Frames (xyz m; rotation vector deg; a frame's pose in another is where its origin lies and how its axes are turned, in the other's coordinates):
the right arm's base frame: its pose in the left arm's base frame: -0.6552 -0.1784 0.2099 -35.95 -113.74 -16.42
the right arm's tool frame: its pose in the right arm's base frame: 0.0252 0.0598 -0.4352 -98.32 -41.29 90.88
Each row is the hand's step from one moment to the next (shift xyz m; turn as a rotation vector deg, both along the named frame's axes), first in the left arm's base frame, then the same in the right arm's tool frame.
Working: the left arm's base frame: its pose in the right arm's tool frame: 0.2418 -0.3578 0.4439 -155.62 -29.73 -33.85

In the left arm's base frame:
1: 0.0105 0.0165 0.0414 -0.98 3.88 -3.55
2: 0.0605 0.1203 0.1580 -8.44 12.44 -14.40
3: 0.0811 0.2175 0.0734 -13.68 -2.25 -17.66
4: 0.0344 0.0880 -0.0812 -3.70 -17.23 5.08
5: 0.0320 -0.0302 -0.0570 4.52 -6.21 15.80
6: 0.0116 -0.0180 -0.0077 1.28 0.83 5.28
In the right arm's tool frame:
1: 0.0295 0.0037 -0.0348 -0.44 -5.03 1.77
2: 0.1534 -0.0309 -0.1364 -6.91 -18.72 5.93
3: 0.1823 -0.1427 -0.0755 -18.45 -8.39 9.66
4: 0.0380 -0.0985 0.0662 -8.48 16.11 -2.23
5: -0.0043 0.0145 0.0704 6.59 12.63 -10.28
6: -0.0001 0.0163 0.0159 3.19 1.58 -4.18

